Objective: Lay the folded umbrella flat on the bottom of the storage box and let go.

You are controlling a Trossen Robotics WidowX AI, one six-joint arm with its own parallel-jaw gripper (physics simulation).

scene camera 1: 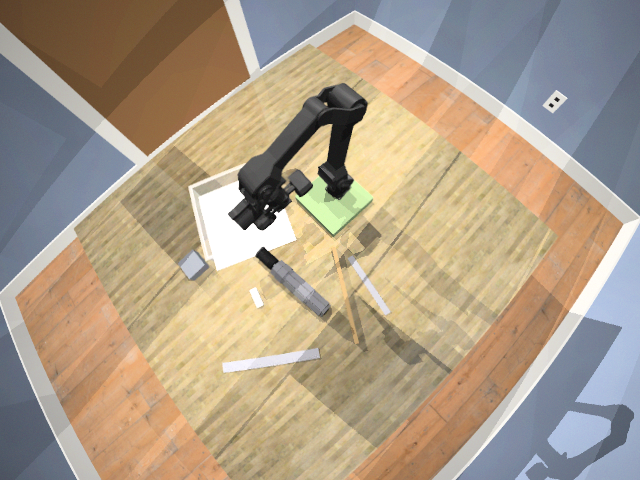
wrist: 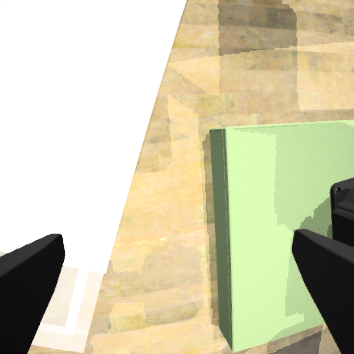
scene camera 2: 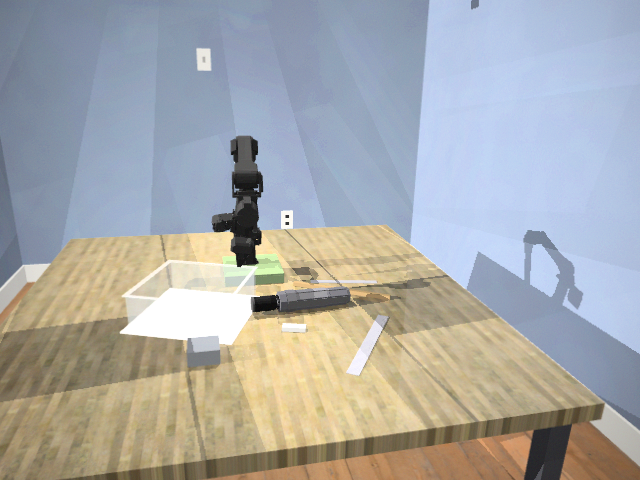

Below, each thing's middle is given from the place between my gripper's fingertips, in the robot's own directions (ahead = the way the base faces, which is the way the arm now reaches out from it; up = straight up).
The storage box [scene camera 2: 194,299] lies 100 mm ahead of my hand, 140 mm to the right of it and 60 mm below it.
